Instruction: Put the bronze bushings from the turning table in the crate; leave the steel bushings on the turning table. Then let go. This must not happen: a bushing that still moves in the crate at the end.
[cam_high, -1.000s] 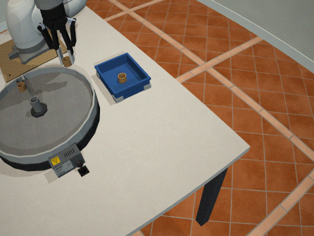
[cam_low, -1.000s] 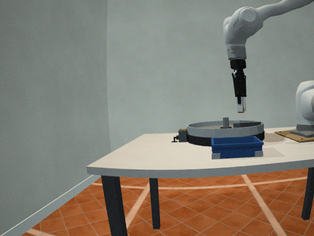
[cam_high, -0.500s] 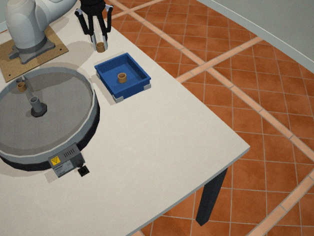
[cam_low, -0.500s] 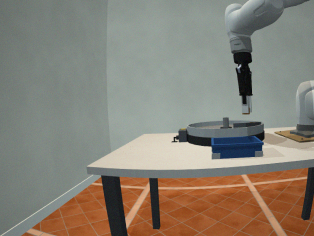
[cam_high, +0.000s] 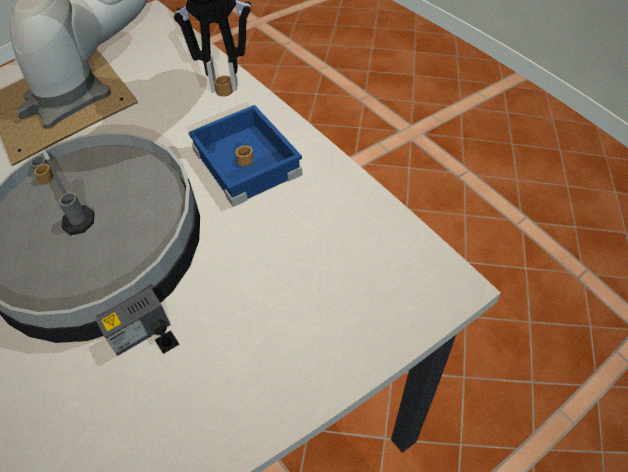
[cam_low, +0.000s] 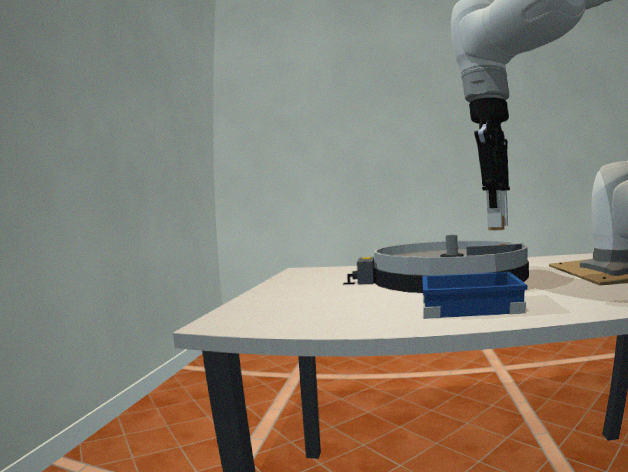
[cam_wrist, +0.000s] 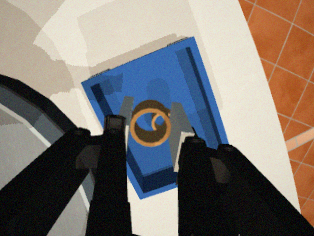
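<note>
The crate is 50 mm ahead of my hand, 10 mm to the right of it and 160 mm below it.
</note>
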